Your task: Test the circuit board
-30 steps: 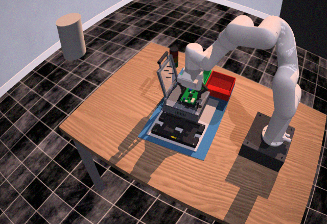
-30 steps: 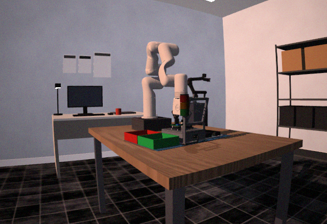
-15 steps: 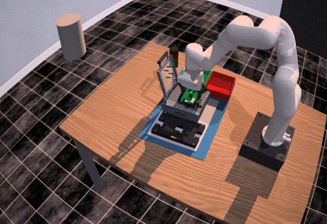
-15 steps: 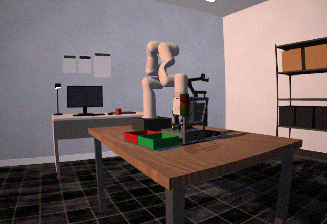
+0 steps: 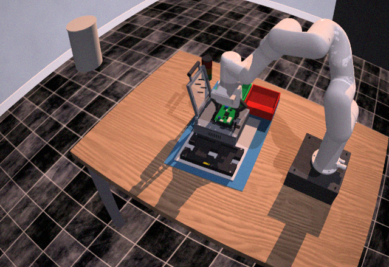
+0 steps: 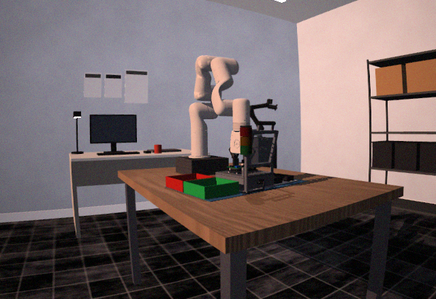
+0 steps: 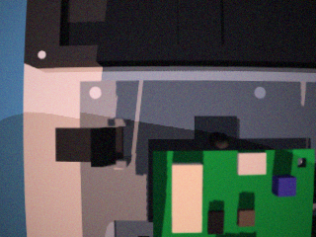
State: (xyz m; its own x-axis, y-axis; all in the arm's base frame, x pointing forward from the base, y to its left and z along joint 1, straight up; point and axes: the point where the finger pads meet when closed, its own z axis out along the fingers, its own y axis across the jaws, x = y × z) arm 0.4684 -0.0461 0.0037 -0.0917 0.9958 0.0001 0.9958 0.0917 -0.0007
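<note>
The green circuit board is right at my hand. Round my hand: black block: 70 mm behind, 50 mm to the left; green bin: 60 mm ahead, 190 mm to the right, 70 mm below; clear lid: 120 mm ahead, 10 mm to the left, 90 mm above.
</note>
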